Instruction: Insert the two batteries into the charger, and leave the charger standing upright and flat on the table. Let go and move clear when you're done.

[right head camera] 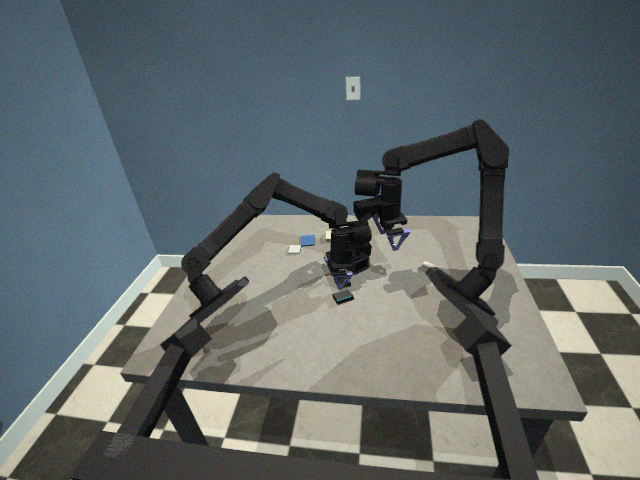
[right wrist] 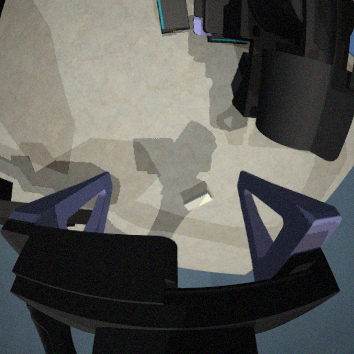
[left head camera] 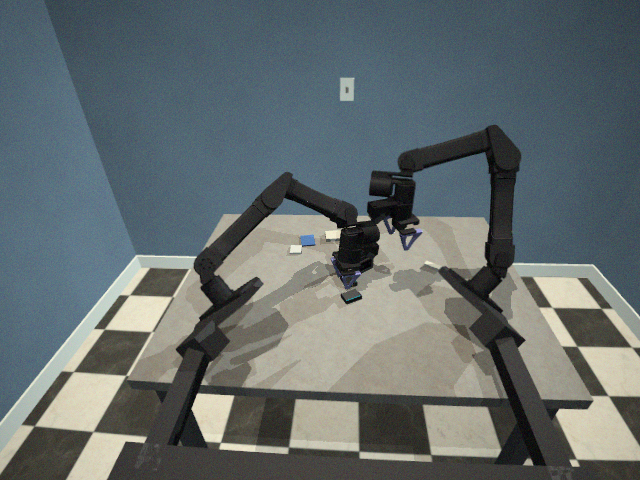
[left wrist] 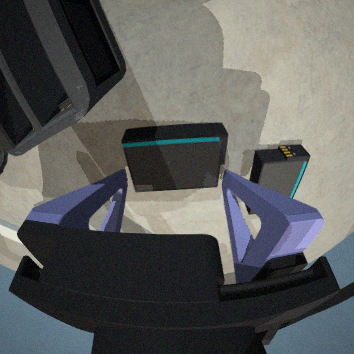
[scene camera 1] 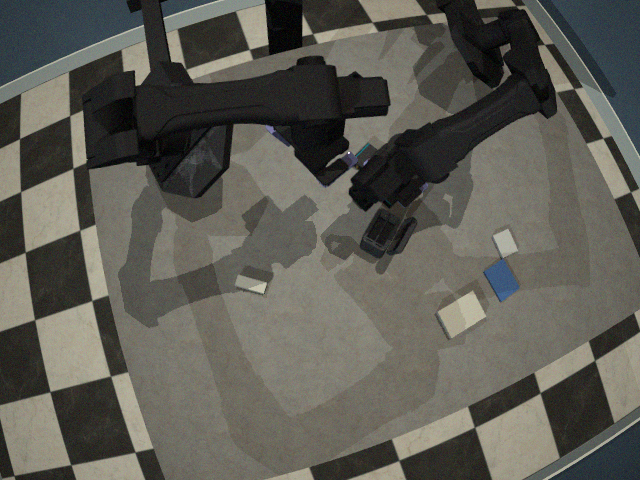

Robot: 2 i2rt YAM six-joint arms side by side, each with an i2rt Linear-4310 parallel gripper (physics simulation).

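Places are measured from the left arm's base along level axes (x ahead, y left, z up), in centimetres.
Where they show: left gripper, fingertip midpoint: (right head camera: pixel 337 282) (left head camera: pixel 343 282) (left wrist: pixel 174 176); right gripper, fingertip midpoint: (right head camera: pixel 388 242) (right wrist: pixel 174 178) (left head camera: pixel 398 241) (scene camera 1: pixel 310 163); left arm's base, origin of the base link: (right head camera: pixel 214 300) (left head camera: pixel 226 302) (scene camera 1: pixel 479 40); right arm's base, origin of the base link: (right head camera: pixel 464 294) (left head camera: pixel 474 292) (scene camera 1: pixel 181 138).
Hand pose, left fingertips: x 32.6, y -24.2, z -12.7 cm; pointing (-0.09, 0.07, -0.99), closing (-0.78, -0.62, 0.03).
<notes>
Each offset is from my left fingertips to the centre of the thing.
The black charger @(dx +11.3, dy -2.8, dz +4.4 cm) (scene camera 1: pixel 379 232) (left wrist: pixel 55 75) stands on the table with its lid @(dx +12.7, dy -0.7, dz +6.6 cm) (scene camera 1: pixel 402 236) open and its bays facing up; it is hidden behind the left gripper in the head views. One dark battery @(dx +1.1, dy -1.6, dz +0.4 cm) (left wrist: pixel 172 167) with a teal stripe lies between and just beyond the fingertips of my left gripper (left head camera: pixel 343 280) (right head camera: pixel 336 280), which is partly open, low over the table, and grips nothing. The second battery @(dx -6.3, dy -4.7, dz +0.4 cm) (left head camera: pixel 351 296) (right head camera: pixel 343 297) (scene camera 1: pixel 367 152) (left wrist: pixel 280 175) (right wrist: pixel 175 15) lies outside the left gripper's fingers. My right gripper (left head camera: pixel 399 240) (right head camera: pixel 389 240) (right wrist: pixel 174 178) is wide open, empty and higher up.
A blue block @(dx +21.0, dy +21.8, dz +0.0 cm) (left head camera: pixel 307 240) (scene camera 1: pixel 501 279), a small white block @(dx +13.2, dy +23.7, dz +0.1 cm) (left head camera: pixel 295 249) (scene camera 1: pixel 504 242) and a larger cream block @(dx +27.2, dy +11.5, dz +0.4 cm) (scene camera 1: pixel 461 314) lie on the table's far side. Another pale block @(dx +18.8, dy -28.5, dz +0.3 cm) (scene camera 1: pixel 251 284) (right wrist: pixel 198 200) lies below the right gripper. The two arms are close together in scene camera 1.
</notes>
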